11 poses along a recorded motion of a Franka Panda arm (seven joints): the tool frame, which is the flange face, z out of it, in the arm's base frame.
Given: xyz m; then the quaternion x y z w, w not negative.
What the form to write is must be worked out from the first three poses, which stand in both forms.
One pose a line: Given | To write
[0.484 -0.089 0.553 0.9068 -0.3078 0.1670 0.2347] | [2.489 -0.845 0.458 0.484 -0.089 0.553]
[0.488 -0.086 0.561 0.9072 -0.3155 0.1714 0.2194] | [2.510 -0.873 0.474 0.488 -0.086 0.561]
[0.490 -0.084 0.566 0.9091 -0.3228 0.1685 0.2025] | [2.538 -0.901 0.470 0.490 -0.084 0.566]
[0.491 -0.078 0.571 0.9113 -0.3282 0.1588 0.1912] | [2.560 -0.922 0.446 0.491 -0.078 0.571]
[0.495 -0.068 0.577 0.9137 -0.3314 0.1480 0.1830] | [2.578 -0.935 0.418 0.495 -0.068 0.577]
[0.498 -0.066 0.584 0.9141 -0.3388 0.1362 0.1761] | [2.589 -0.959 0.386 0.498 -0.066 0.584]
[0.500 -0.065 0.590 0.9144 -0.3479 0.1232 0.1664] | [2.603 -0.990 0.351 0.500 -0.065 0.590]
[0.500 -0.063 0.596 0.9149 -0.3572 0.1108 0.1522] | [2.625 -1.025 0.318 0.500 -0.063 0.596]
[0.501 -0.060 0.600 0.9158 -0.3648 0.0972 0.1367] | [2.651 -1.056 0.281 0.501 -0.060 0.600]
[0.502 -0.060 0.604 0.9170 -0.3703 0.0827 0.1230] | [2.675 -1.080 0.241 0.502 -0.060 0.604]
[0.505 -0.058 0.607 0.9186 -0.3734 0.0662 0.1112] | [2.698 -1.097 0.194 0.505 -0.058 0.607]
